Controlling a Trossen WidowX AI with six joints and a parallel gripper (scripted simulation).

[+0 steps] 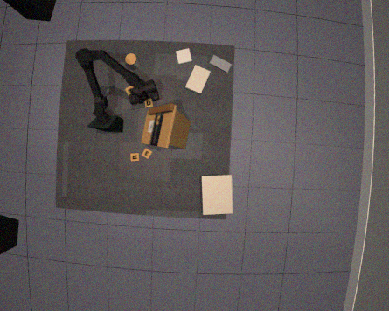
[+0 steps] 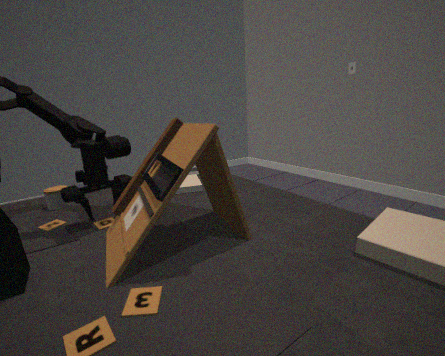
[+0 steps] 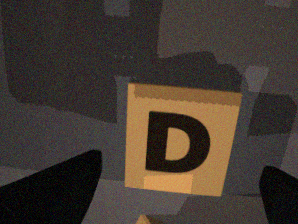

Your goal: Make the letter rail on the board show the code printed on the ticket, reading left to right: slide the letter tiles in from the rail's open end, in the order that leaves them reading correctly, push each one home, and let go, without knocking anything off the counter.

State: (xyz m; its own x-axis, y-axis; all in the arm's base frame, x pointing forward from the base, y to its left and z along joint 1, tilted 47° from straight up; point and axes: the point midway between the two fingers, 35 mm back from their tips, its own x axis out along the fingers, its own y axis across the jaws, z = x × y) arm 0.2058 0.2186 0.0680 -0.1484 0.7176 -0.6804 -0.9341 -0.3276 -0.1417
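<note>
Right now my gripper tip is 2 cm above the letter tile d. Round my gripper tip: white ticket: 8 cm ahead, 17 cm to the right, 6 cm above; small round pot: 17 cm behind, 27 cm to the left; letter tile: 6 cm ahead, 36 cm to the right, 2 cm below.
</note>
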